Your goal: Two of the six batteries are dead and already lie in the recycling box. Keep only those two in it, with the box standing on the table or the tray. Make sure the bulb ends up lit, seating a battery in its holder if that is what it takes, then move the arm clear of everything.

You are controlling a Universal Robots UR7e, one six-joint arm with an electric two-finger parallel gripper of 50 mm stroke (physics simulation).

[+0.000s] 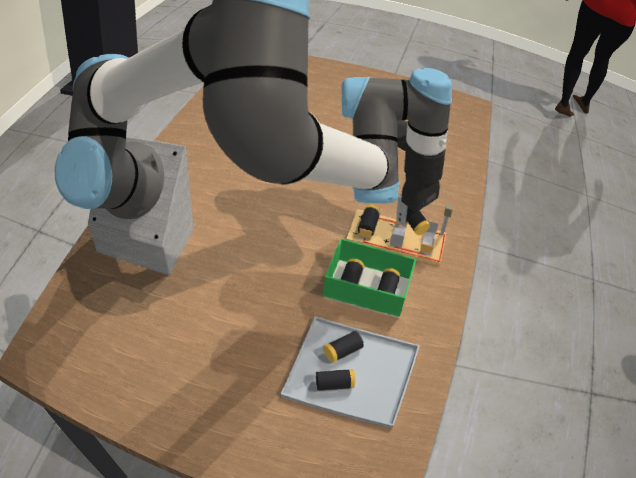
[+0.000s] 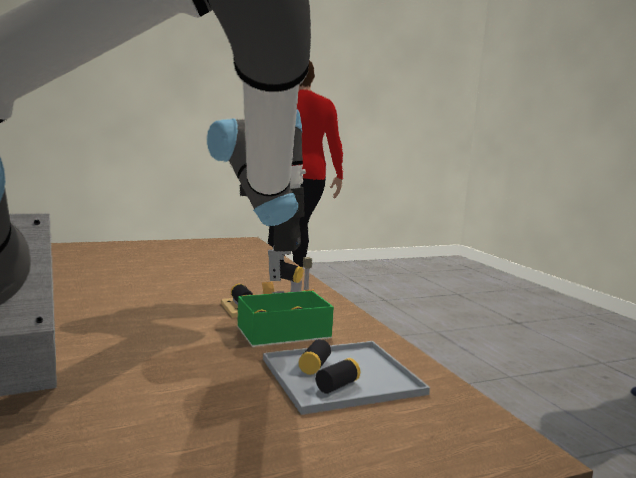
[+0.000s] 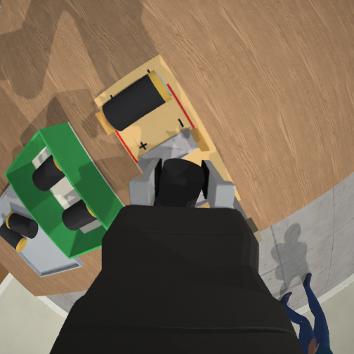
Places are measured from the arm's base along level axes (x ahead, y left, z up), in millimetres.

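Pixels of known places: gripper, fingertip midpoint: (image 1: pixel 407 217) (image 2: pixel 277 277); arm's base at its link origin: (image 1: pixel 131 180).
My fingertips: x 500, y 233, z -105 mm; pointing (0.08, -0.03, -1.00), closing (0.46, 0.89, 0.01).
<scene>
Ahead of a thing's pixels: the offset from my fingertips to its top centre. "pt": to the spot under its first point.
My gripper (image 1: pixel 412 217) (image 3: pixel 180 170) is shut on a black battery with a yellow end @[13 mm right, 16 mm ahead, 38 mm up] (image 1: pixel 417 223) (image 2: pixel 292 271) (image 3: pixel 179 175). It holds the battery tilted above the wooden circuit board @[pt 27 mm right, 40 mm back, 50 mm down] (image 1: pixel 382 237) (image 2: pixel 229 307) (image 3: pixel 159 120). Another battery @[12 mm right, 76 mm back, 14 mm down] (image 1: pixel 368 221) (image 2: pixel 241 292) (image 3: pixel 132 103) lies at the board's far end, in a holder. The green recycling box @[156 mm right, 26 mm back, 0 mm up] (image 1: pixel 364 298) (image 2: pixel 287 326) stands on the table beside the board. Two batteries @[158 mm right, 62 mm back, 23 mm down] (image 1: pixel 352 272) @[153 mm right, 10 mm ahead, 23 mm down] (image 1: pixel 389 281) (image 3: pixel 46 174) (image 3: pixel 78 216) lie in it. I cannot make out the bulb or whether it is lit.
The grey tray @[351 mm right, 13 mm ahead, 48 mm down] (image 1: pixel 383 380) (image 2: pixel 385 377) holds two batteries @[314 mm right, 19 mm back, 23 mm down] (image 1: pixel 343 346) @[386 mm right, 7 mm back, 23 mm down] (image 1: pixel 334 379) (image 2: pixel 315 356) (image 2: pixel 337 375). An upright post with a square top @[pt 30 mm left, 78 mm ahead, 28 mm up] (image 1: pixel 448 210) (image 2: pixel 307 262) (image 3: pixel 253 225) stands at the board's end near my gripper. Grey blocks @[pt 38 mm right, 8 mm back, 20 mm down] (image 1: pixel 397 235) rise from the board.
</scene>
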